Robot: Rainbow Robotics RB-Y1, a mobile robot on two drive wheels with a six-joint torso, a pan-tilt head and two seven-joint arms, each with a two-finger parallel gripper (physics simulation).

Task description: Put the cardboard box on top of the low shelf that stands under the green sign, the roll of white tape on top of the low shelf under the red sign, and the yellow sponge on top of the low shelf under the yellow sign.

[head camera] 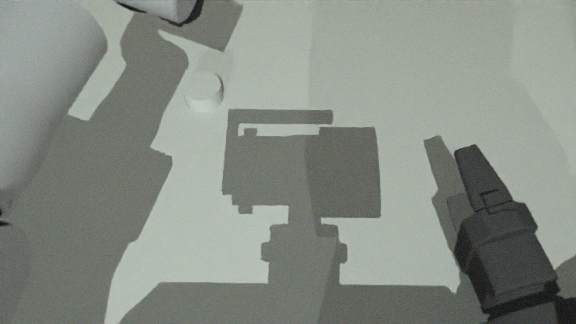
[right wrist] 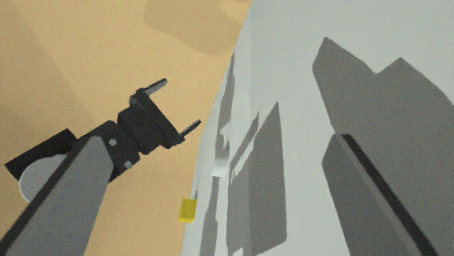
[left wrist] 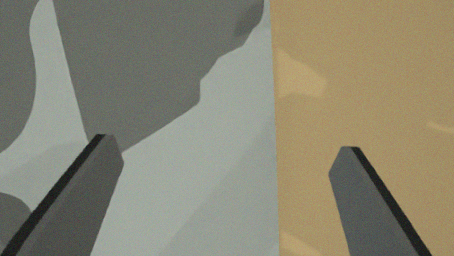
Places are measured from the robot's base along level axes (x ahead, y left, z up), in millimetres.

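Where they show: left gripper, fingertip midpoint: (right wrist: pixel 182 101) (left wrist: pixel 227 155); right gripper, fingertip midpoint: (head camera: pixel 459 174) (right wrist: pixel 217 150).
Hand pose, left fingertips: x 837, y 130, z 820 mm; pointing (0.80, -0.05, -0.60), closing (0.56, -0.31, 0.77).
Observation:
Things, the pixels of their top centre, and the offset from my left fingertips. Level surfaces: height alone.
- white tape at its top centre: (head camera: pixel 201 85) (right wrist: pixel 212 161) 128 mm back, 4 mm right, 75 mm down
- yellow sponge at its top centre: (right wrist: pixel 180 210) 77 mm back, 461 mm left, 54 mm down
- white table at its surface level: 99 mm down
The roll of white tape (head camera: pixel 204 92) (right wrist: pixel 220 167) stands on the white table, left of the middle in the head camera view. The yellow sponge (right wrist: pixel 188 210) shows at the table's edge in the right wrist view. My left gripper (left wrist: pixel 227 155) (right wrist: pixel 182 101) is open and empty, near the table's edge and apart from the sponge and tape; its fingers do not show in the head camera view. My right gripper (head camera: pixel 466 149) (right wrist: pixel 217 150) is open and empty, at the right in the head camera view, well apart from the tape. The cardboard box, shelves and signs do not show.
The white table (head camera: pixel 400 75) (left wrist: pixel 225 200) (right wrist: pixel 300 30) carries dark shadows of the arms and body. Its edge borders the tan floor (left wrist: pixel 370 75) (right wrist: pixel 100 40) in both wrist views. My white left arm (head camera: pixel 45 85) covers the left of the head camera view.

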